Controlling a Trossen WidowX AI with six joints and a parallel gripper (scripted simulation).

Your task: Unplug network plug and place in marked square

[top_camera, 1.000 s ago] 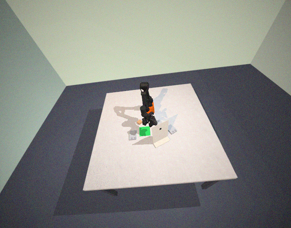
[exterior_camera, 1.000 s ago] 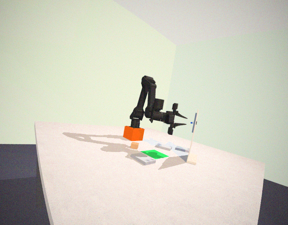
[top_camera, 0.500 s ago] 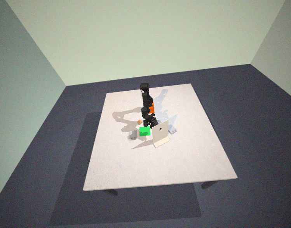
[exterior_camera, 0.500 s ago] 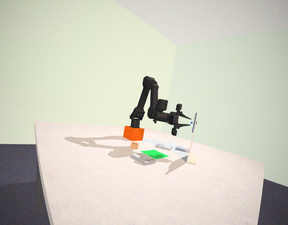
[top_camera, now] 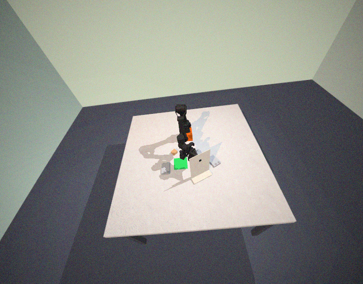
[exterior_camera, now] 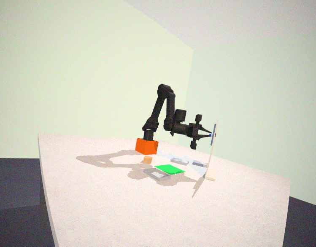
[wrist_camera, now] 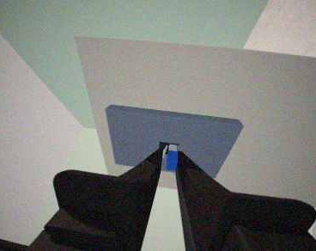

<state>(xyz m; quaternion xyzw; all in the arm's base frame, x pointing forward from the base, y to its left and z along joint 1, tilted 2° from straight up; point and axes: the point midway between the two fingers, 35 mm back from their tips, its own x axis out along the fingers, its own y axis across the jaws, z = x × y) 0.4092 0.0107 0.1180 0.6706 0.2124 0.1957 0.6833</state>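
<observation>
The green marked square lies 220 mm below my gripper tip, 140 mm to the right of it and 130 mm behind it. The rest, counted from my gripper tip: small tan cube (260 mm behind, 200 mm below, 180 mm to the right); then blue network plug (right at my gripper tip); then panel (80 mm below, 20 mm ahead, 10 mm to the left).
</observation>
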